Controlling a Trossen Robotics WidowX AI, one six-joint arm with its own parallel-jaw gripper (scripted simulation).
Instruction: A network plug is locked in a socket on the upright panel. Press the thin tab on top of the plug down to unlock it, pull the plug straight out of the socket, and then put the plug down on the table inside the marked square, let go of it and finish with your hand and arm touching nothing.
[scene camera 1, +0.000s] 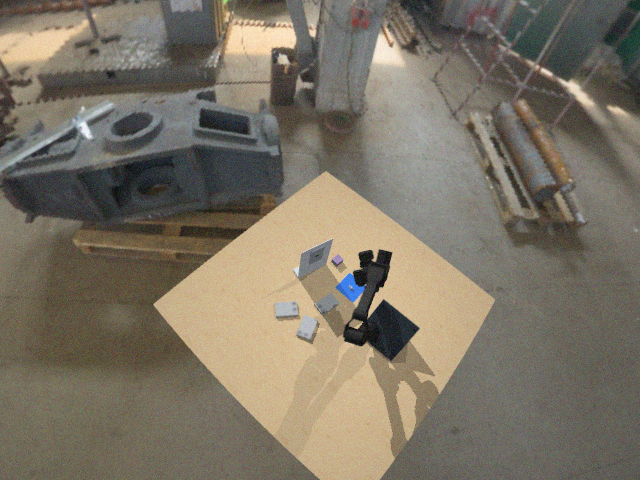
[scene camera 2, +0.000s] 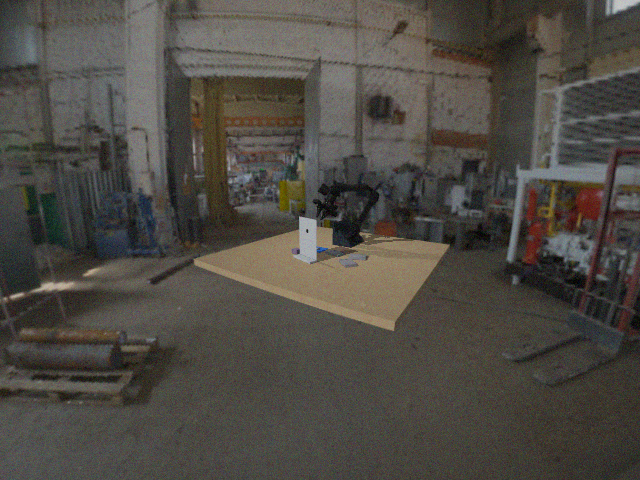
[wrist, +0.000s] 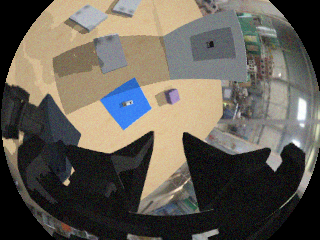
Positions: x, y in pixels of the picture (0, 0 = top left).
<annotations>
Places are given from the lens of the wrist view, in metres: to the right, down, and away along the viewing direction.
gripper (wrist: 168, 135): 0.01, 0.02, 0.10
upright panel (wrist: 212, 47): 0.11, -0.16, 0.15
blue marked square (wrist: 130, 90): -0.09, -0.09, 0.26
The marked spots on the upright panel and the blue marked square are 0.24 m apart.
</annotations>
